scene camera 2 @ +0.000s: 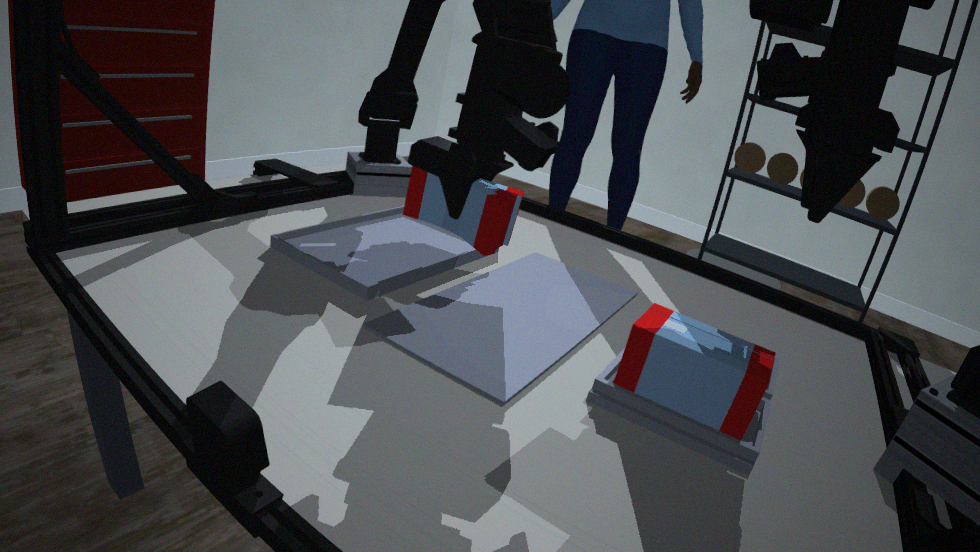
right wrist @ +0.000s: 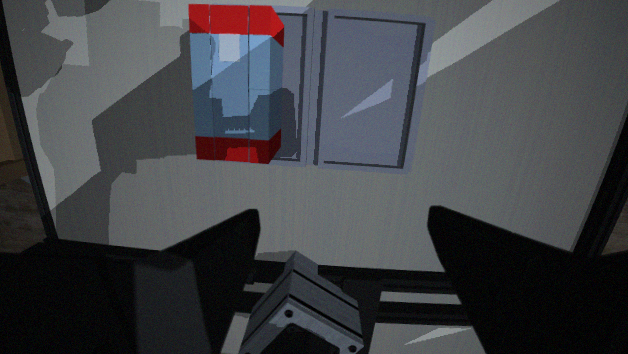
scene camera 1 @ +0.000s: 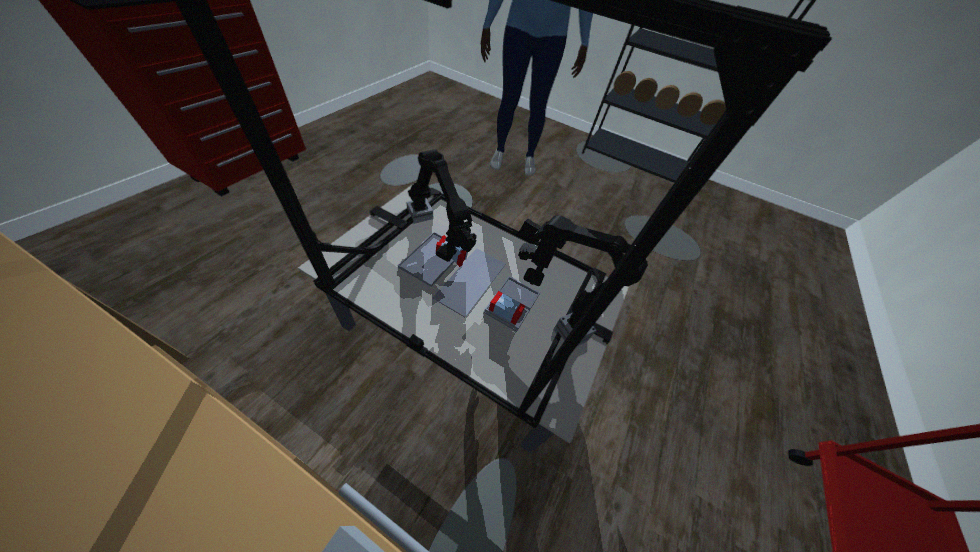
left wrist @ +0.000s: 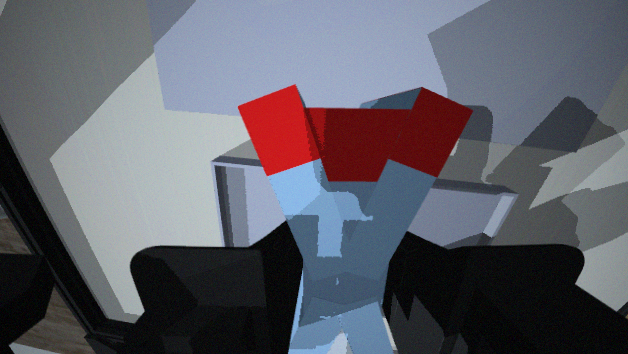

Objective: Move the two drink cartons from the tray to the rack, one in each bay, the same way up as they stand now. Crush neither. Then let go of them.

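Frame: origin at the left arm's base, x left, y back, z up, level; millimetres.
Seen in the pictures: left gripper, between the fingertips: [scene camera 2: 461,214] [scene camera 1: 452,253] [left wrist: 331,216]; right gripper, between the fingertips: [scene camera 2: 808,214] [right wrist: 343,218]; left arm's base, origin of its link: [scene camera 2: 379,158] [scene camera 1: 419,206]; right arm's base, origin of its link: [right wrist: 299,352].
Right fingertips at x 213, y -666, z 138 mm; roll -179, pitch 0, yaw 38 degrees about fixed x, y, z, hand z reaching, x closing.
Note:
Pixels of each thing's top centre, then the offset from my right fingertips to it. "*": a spot on its surface instead.
- blue carton with red ends, centre of its top: [left wrist: 338,324] [scene camera 2: 467,168] [scene camera 1: 452,244] dx -193, dy +319, dz -67 mm
- tray, centre of its top: [left wrist: 348,258] [scene camera 2: 391,237] [scene camera 1: 432,256] dx -259, dy +375, dz -178 mm
- carton, centre of its top: [right wrist: 230,88] [scene camera 2: 707,339] [scene camera 1: 507,303] dx -97, dy -6, dz -116 mm
- rack, centre of its top: [scene camera 2: 702,367] [right wrist: 316,93] [scene camera 1: 513,300] dx -40, dy +28, dz -174 mm
- black frame, a spot on its surface: [scene camera 2: 125,376] * dx -549, dy +122, dz -200 mm
- black block, a spot on its surface: [scene camera 2: 226,435] [scene camera 1: 418,345] * dx -461, dy -21, dz -143 mm
My left gripper [scene camera 1: 447,252] [scene camera 2: 458,205] [left wrist: 331,216] is shut on a blue carton with red ends [scene camera 1: 460,257] [scene camera 2: 495,220] [left wrist: 295,190]. It holds the carton raised at the right back edge of the tray [scene camera 1: 426,264] [scene camera 2: 411,236] [left wrist: 465,215]. In the left wrist view this carton's sides slant inward between the fingers. The other carton [scene camera 1: 506,306] [scene camera 2: 692,373] [right wrist: 232,90] lies in one bay of the rack [scene camera 1: 522,289] [scene camera 2: 668,423] [right wrist: 365,140]; the other bay is empty. My right gripper [scene camera 1: 534,275] [scene camera 2: 816,216] [right wrist: 343,218] is open and empty, above and behind the rack.
A flat grey-blue panel [scene camera 1: 473,294] [scene camera 2: 534,308] [left wrist: 300,50] lies between tray and rack. A black frame [scene camera 1: 370,312] [scene camera 2: 130,373] edges the table, with a black block [scene camera 1: 416,341] [scene camera 2: 226,435] on its front bar. A person [scene camera 1: 534,68] [scene camera 2: 620,116] stands behind the table.

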